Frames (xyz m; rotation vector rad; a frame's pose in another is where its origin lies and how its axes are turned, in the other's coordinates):
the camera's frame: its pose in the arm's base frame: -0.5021 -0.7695 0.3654 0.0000 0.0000 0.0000
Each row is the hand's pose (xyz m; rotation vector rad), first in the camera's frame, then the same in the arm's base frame.
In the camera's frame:
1: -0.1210 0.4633 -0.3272 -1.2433 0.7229 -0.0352
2: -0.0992 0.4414 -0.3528 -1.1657 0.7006 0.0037
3: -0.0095 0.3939 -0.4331 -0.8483 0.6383 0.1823
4: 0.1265 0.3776 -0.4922 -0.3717 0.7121 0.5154
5: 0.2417 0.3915 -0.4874 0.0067 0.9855 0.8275
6: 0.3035 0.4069 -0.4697 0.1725 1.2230 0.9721
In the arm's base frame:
1: -0.6231 -0.3062 0.0382 -1.2433 0.7229 -0.0352
2: -0.6013 -0.3281 0.0126 -1.1657 0.7006 0.0037
3: -0.5116 -0.3756 -0.0677 -0.8483 0.6383 0.1823
4: -0.3756 -0.3919 -0.1268 -0.3717 0.7121 0.5154
5: -0.2604 -0.3780 -0.1220 0.0067 0.9855 0.8275
6: -0.1986 -0.3626 -0.1043 0.1725 1.2230 0.9721

